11 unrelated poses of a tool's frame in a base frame.
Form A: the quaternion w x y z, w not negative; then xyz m.
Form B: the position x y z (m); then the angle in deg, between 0 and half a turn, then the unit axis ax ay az. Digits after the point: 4 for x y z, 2 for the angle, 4 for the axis.
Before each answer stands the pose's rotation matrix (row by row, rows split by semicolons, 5 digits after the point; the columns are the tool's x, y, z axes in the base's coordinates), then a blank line. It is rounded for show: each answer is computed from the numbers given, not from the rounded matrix.
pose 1, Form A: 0.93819 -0.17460 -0.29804 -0.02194 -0.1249 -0.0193 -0.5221
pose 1, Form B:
0.82138 0.14524 -0.55158; 0.06291 0.93807 0.34070; 0.56690 -0.31454 0.76137

-0.1249 -0.0193 -0.5221 40.50 -0.5045 -0.8611 -0.0634
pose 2, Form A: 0.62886 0.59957 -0.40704 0.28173 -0.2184 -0.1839 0.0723
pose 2, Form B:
0.50989 -0.84243 -0.17411; -0.13376 0.12229 -0.98344; 0.84977 0.52474 -0.05033

-0.2184 -0.1839 0.0723 102.07 0.7711 -0.5235 0.3623
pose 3, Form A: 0.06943 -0.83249 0.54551 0.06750 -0.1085 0.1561 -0.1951
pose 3, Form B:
0.39572 -0.91764 -0.03664; -0.89889 -0.39520 0.18924; -0.18814 -0.04196 -0.98125

-0.1085 0.1561 -0.1951 172.04 -0.8345 0.5468 0.0677
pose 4, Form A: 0.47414 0.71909 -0.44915 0.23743 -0.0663 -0.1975 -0.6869
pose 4, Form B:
0.48379 -0.87110 -0.08445; -0.42081 -0.14692 -0.89517; 0.76738 0.46861 -0.43764

-0.0663 -0.1975 -0.6869 123.39 0.8167 -0.5101 0.2697
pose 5, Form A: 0.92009 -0.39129 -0.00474 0.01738 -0.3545 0.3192 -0.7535
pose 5, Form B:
0.99935 -0.02827 -0.02232; 0.03569 0.69318 0.71988; -0.00488 -0.72021 0.69374

-0.3545 0.3192 -0.7535 46.12 -0.9989 -0.0121 0.0444
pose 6, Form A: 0.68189 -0.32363 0.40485 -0.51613 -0.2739 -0.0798 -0.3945
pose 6, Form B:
0.13942 0.44184 0.88619; -0.96593 0.25775 0.02345; -0.21806 -0.85927 0.46272

-0.2739 -0.0798 -0.3945 94.02 -0.4424 0.5535 -0.7056
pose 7, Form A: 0.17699 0.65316 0.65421 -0.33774 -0.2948 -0.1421 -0.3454
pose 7, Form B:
-0.08412 0.97416 -0.20962; 0.73505 -0.08137 -0.67311; -0.67277 -0.21070 -0.70921

-0.2948 -0.1421 -0.3454 159.61 0.6636 0.6647 -0.3432
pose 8, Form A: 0.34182 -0.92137 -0.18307 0.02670 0.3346 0.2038 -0.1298
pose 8, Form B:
0.93154 0.31910 -0.17436; 0.35561 -0.69929 0.62011; 0.07595 -0.63967 -0.76489

0.3346 0.2038 -0.1298 140.02 -0.9804 -0.1948 0.0284
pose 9, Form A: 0.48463 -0.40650 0.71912 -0.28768 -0.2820 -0.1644 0.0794
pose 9, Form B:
-0.19978 -0.30581 0.93090; -0.86348 0.50400 -0.01975; -0.46313 -0.80776 -0.36475

-0.2820 -0.1644 0.0794 122.02 -0.4647 0.8221 -0.3289
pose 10, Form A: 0.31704 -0.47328 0.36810 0.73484 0.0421 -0.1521 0.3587
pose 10, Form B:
-0.35098 -0.81438 -0.46217; 0.11752 -0.52797 0.84109; -0.92898 0.24089 0.28101

0.0421 -0.1521 0.3587 143.03 -0.4990 0.3881 0.7748
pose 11, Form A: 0.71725 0.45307 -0.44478 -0.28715 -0.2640 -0.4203 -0.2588
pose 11, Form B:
0.43943 0.00888 -0.89823; -0.81495 0.42455 -0.39449; 0.37784 0.90536 0.19380

-0.2640 -0.4203 -0.2588 88.34 0.6502 -0.6383 -0.4121
